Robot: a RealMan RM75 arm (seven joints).
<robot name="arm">
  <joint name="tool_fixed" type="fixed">
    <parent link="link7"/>
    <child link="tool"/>
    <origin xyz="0 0 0" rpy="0 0 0"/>
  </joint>
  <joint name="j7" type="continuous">
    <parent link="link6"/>
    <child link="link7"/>
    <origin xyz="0 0 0.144" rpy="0 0 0"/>
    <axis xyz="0 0 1"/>
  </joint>
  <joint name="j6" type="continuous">
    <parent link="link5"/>
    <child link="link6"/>
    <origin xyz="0 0 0" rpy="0 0 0"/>
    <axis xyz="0 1 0"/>
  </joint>
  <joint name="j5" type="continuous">
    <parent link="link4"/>
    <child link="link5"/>
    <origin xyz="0 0 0.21" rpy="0 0 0"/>
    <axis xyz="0 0 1"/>
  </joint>
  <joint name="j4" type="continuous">
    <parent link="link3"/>
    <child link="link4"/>
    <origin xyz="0 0 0" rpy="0 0 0"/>
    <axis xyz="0 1 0"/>
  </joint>
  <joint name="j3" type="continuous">
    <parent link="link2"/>
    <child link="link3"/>
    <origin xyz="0 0 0.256" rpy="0 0 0"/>
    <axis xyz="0 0 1"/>
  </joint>
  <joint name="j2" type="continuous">
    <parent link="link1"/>
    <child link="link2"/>
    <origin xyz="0 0 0" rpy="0 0 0"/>
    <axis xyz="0 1 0"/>
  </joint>
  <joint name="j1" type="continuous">
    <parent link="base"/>
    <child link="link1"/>
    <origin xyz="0 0 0.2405" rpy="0 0 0"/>
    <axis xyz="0 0 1"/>
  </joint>
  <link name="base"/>
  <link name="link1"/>
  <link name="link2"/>
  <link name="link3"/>
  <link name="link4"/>
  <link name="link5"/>
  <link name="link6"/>
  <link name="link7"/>
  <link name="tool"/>
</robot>
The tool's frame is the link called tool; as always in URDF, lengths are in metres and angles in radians. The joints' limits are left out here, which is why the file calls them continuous.
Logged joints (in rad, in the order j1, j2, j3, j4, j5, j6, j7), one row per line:
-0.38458 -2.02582 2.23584 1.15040 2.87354 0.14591 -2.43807
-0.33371 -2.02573 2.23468 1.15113 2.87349 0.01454 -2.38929
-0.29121 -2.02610 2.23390 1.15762 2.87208 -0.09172 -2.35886
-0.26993 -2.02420 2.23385 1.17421 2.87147 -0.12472 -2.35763
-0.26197 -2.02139 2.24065 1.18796 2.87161 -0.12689 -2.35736
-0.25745 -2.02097 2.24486 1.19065 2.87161 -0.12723 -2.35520
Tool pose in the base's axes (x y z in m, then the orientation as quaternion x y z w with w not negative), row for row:
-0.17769 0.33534 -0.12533 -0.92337 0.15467 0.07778 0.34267
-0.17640 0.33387 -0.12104 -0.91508 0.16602 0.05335 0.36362
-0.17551 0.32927 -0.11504 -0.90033 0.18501 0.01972 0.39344
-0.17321 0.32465 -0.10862 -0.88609 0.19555 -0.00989 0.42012
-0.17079 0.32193 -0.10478 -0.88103 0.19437 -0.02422 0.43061
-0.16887 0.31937 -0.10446 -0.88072 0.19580 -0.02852 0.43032
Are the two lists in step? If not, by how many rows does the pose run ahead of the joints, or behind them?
The pose runs 1 row behind the joints: the pose in row i belongs to the joints in row i - 1.
